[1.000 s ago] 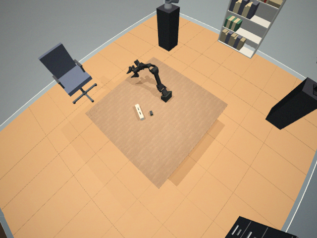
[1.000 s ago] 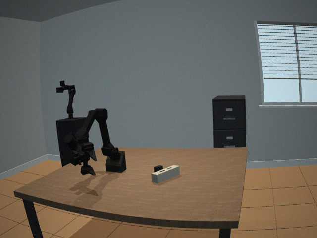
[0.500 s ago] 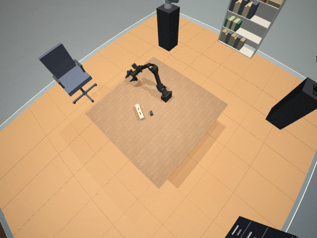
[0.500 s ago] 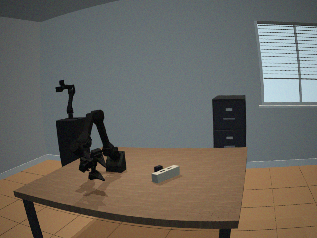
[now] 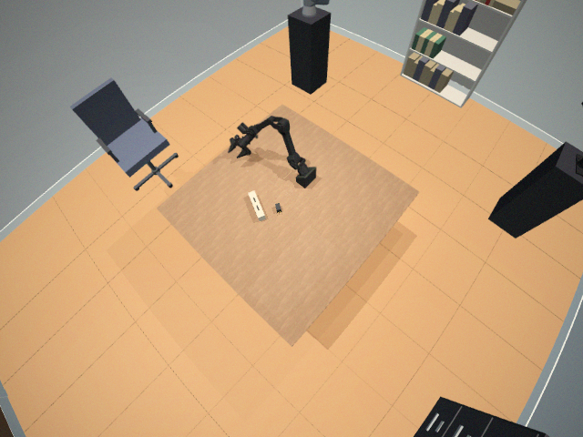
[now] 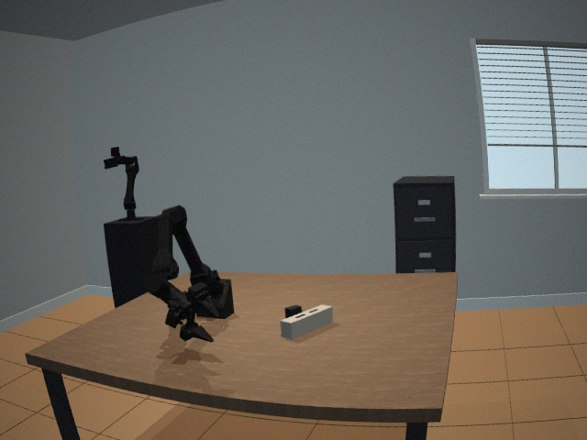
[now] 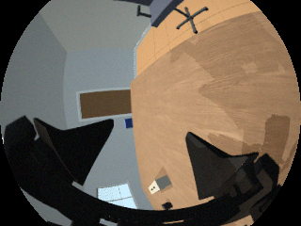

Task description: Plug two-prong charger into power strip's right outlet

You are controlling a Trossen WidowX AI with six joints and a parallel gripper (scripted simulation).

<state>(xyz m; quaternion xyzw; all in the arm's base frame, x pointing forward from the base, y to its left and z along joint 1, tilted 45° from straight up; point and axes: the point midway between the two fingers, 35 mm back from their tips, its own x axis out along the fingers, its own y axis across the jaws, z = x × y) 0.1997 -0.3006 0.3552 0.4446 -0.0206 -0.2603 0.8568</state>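
Now: the dark charger 7 cm ahead of my gripper tip, 50 cm to the left of it and 10 cm below it.
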